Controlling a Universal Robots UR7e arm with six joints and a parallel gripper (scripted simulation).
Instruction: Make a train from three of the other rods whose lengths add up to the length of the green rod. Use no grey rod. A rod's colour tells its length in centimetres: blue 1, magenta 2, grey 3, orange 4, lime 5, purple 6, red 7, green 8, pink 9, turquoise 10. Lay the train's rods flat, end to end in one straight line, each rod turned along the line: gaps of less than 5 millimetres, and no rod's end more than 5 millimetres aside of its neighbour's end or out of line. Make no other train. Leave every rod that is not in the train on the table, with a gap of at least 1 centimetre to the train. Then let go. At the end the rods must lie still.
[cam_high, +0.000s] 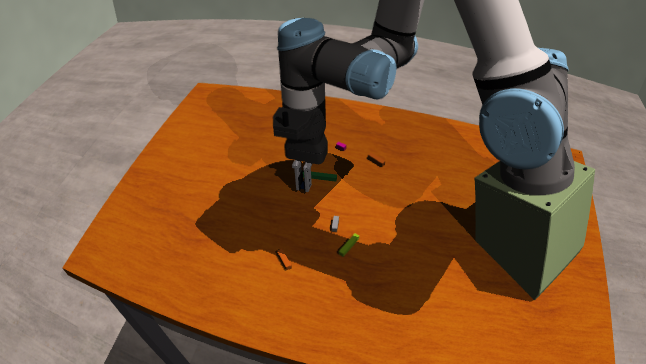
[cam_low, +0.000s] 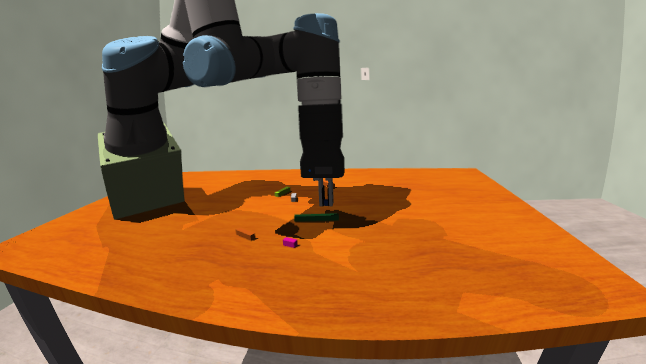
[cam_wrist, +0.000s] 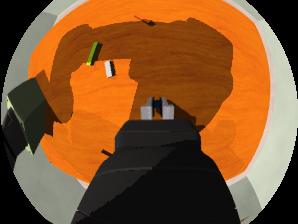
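Right now the green rod is 5 cm to the right of my hand, 3 cm below it and 1 cm behind it. Round my hand: magenta rod (15 cm to the right, 4 cm behind, 3 cm below); blue rod (1 cm below); grey rod (8 cm behind, 7 cm to the left, 3 cm below).
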